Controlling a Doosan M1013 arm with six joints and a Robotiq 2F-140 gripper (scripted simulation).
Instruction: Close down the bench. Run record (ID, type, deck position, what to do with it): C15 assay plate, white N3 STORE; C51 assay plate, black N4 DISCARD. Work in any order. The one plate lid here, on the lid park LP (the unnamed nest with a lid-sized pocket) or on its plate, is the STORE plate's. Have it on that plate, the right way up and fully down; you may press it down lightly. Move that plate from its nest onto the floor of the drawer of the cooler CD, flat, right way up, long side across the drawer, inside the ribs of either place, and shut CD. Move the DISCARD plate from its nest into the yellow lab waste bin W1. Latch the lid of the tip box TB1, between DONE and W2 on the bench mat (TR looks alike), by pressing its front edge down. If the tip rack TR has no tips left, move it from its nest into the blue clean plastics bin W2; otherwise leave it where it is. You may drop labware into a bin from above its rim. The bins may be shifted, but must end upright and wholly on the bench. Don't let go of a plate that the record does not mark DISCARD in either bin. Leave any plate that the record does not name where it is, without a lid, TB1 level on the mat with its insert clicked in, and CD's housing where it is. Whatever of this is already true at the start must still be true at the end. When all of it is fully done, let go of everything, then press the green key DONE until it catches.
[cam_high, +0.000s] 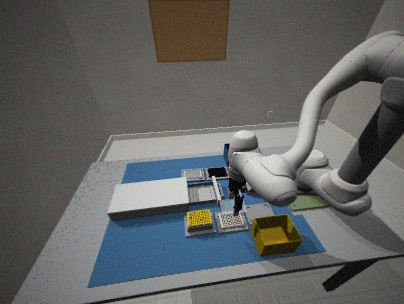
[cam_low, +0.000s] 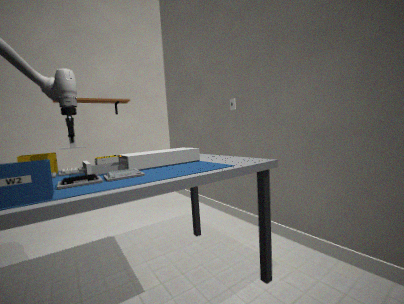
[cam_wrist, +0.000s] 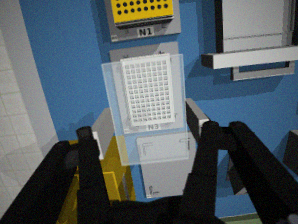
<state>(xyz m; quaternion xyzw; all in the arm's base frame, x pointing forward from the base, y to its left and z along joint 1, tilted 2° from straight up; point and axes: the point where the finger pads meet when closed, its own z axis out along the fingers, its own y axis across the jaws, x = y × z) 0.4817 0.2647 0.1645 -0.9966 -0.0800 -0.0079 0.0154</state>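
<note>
The white plate lies 150 mm below my hand. The rest, counted from my hand: plate lid (20 mm below); then grey nest N3 (160 mm below); then N1 label (100 mm ahead, 10 mm to the left, 150 mm below).
</note>
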